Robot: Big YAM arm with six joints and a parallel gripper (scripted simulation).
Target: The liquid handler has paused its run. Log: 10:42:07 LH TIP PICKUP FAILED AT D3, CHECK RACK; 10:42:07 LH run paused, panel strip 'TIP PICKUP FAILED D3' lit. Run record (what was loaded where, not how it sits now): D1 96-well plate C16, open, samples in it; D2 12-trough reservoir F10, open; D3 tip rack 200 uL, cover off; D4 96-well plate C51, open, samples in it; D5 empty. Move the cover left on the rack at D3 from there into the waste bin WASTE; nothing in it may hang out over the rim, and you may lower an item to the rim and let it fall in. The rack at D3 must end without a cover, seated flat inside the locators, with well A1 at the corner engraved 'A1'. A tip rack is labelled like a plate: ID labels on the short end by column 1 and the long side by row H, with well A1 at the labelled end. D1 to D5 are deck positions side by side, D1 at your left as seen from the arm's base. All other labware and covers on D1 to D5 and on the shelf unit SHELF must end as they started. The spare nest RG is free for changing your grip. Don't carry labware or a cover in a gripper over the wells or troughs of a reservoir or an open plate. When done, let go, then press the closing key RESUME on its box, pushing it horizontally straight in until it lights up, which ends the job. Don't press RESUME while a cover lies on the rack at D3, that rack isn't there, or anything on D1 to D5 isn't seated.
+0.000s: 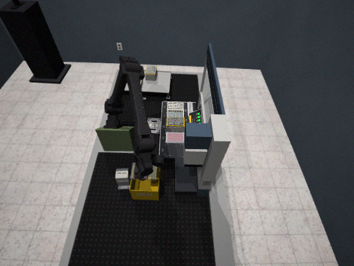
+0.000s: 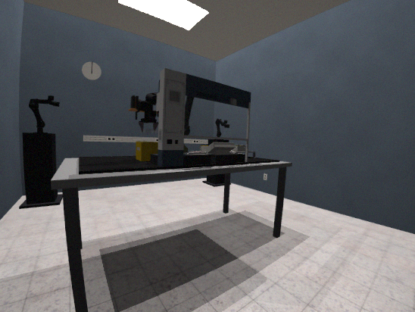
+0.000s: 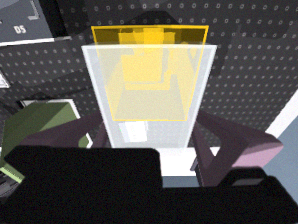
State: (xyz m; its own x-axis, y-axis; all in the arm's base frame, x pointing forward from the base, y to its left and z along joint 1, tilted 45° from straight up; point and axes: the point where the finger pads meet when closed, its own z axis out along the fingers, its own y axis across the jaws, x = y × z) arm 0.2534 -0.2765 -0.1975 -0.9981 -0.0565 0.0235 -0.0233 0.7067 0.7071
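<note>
Right now the yellow waste bin is 170 mm below my hand. Also, from my hand: clear cover (10 mm above); then liquid handler tower (330 mm ahead, 70 mm above, 40 mm to the left); then resume key box (150 mm below, 140 mm behind, 50 mm to the left).
</note>
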